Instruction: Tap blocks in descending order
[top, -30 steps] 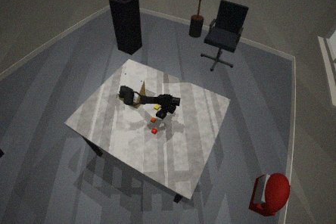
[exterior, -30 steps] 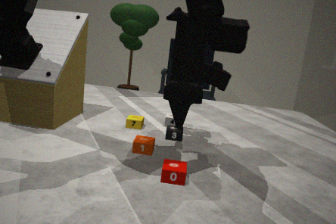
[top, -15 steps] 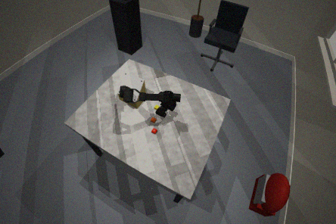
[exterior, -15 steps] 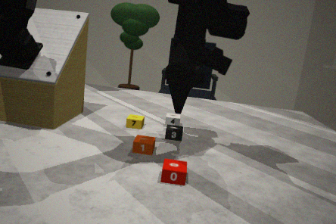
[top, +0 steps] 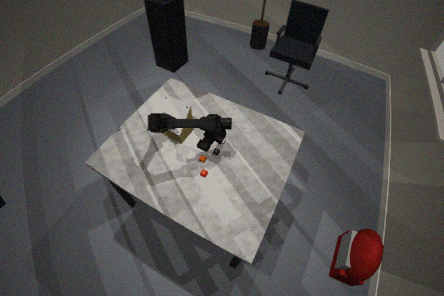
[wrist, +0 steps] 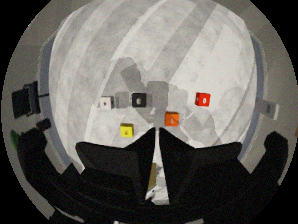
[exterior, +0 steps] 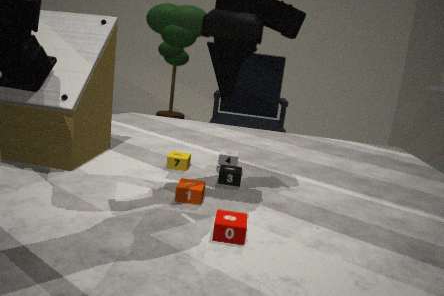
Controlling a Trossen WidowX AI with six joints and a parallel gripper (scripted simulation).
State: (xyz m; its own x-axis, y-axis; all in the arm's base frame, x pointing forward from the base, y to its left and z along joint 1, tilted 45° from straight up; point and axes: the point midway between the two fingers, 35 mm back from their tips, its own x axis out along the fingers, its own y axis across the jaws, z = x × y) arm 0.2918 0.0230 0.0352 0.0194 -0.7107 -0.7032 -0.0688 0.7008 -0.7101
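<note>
My gripper tip is 3 cm past the orange block, 4 cm to the left of it and 11 cm above it. Round my gripper tip: red block marked 0: 3 cm ahead, 12 cm to the right, 11 cm below; yellow block: 7 cm behind, 7 cm to the left, 11 cm below; black block: 2 cm ahead, 4 cm to the left, 11 cm below.
</note>
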